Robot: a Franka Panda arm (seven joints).
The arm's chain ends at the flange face. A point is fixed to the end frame.
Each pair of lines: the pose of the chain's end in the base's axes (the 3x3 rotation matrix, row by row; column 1 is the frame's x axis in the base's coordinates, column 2 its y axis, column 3 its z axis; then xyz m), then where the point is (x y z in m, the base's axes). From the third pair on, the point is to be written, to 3 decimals.
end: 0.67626 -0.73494 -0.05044; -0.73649 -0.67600 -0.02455; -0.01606 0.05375 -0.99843; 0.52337 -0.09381 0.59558
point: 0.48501 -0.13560 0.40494
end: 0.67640 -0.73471 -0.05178; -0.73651 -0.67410 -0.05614; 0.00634 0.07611 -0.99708; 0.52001 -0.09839 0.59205
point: 0.48140 -0.14620 0.40288
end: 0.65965 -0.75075 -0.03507; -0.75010 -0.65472 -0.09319; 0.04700 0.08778 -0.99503; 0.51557 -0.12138 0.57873
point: 0.479 -0.176 0.391
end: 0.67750 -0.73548 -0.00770; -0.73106 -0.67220 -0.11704; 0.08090 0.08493 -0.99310; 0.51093 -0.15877 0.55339
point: 0.481 -0.218 0.366
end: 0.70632 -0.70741 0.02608; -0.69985 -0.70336 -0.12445; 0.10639 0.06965 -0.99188; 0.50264 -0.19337 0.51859
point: 0.481 -0.255 0.331
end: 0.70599 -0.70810 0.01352; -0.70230 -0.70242 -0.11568; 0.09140 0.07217 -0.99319; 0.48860 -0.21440 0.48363
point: 0.464 -0.275 0.296
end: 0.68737 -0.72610 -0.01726; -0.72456 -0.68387 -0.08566; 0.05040 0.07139 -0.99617; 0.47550 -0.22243 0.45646
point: 0.444 -0.276 0.268
